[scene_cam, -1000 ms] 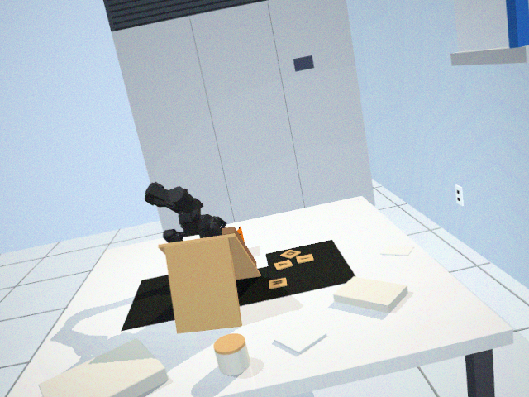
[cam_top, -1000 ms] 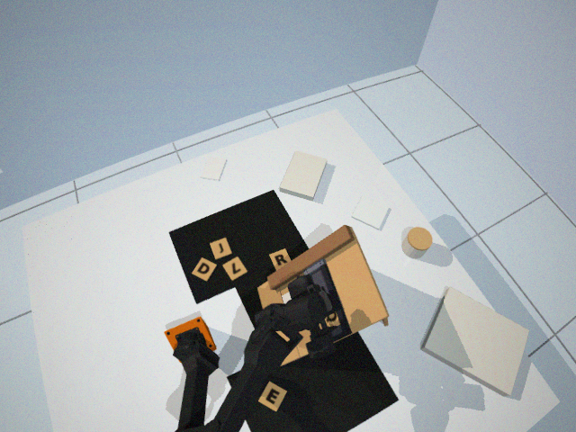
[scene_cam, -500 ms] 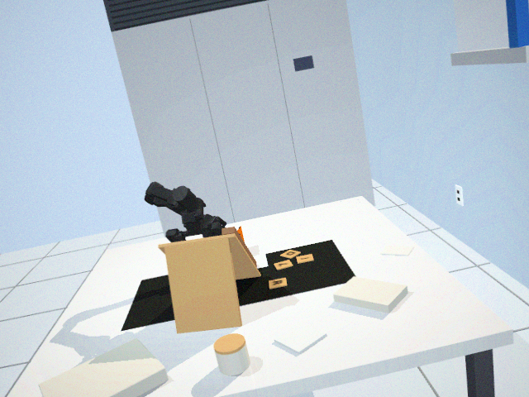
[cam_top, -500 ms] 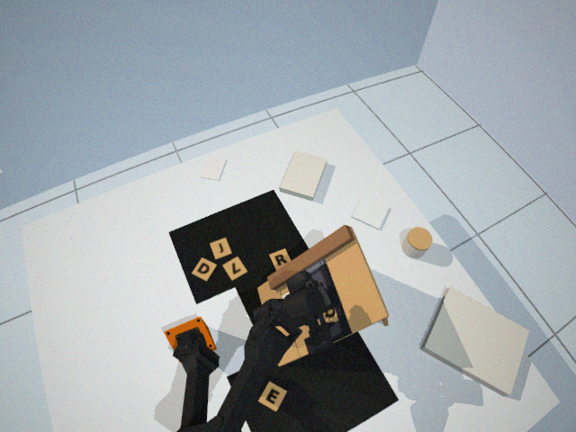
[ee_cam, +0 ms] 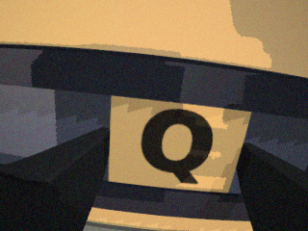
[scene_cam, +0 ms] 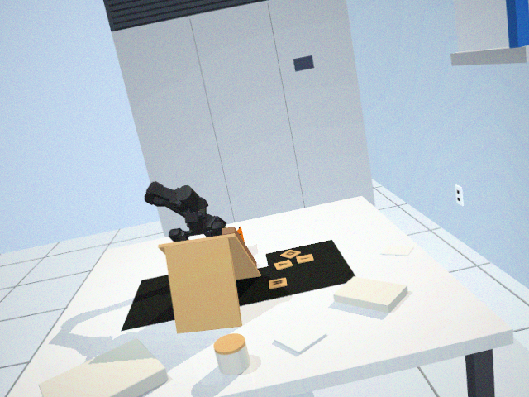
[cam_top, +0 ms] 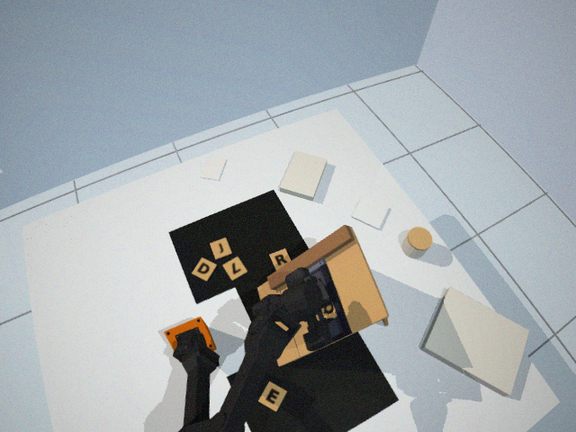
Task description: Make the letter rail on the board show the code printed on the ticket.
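The white ticket lies 60 mm behind my gripper tip, 60 mm to the left of it and 70 mm below it. Round my gripper tip: pale box 390 mm ahead, 250 mm to the right, 140 mm below; then lidded jar 390 mm ahead, 100 mm to the left, 130 mm below; then black mat 150 mm behind, 100 mm to the left, 160 mm below.
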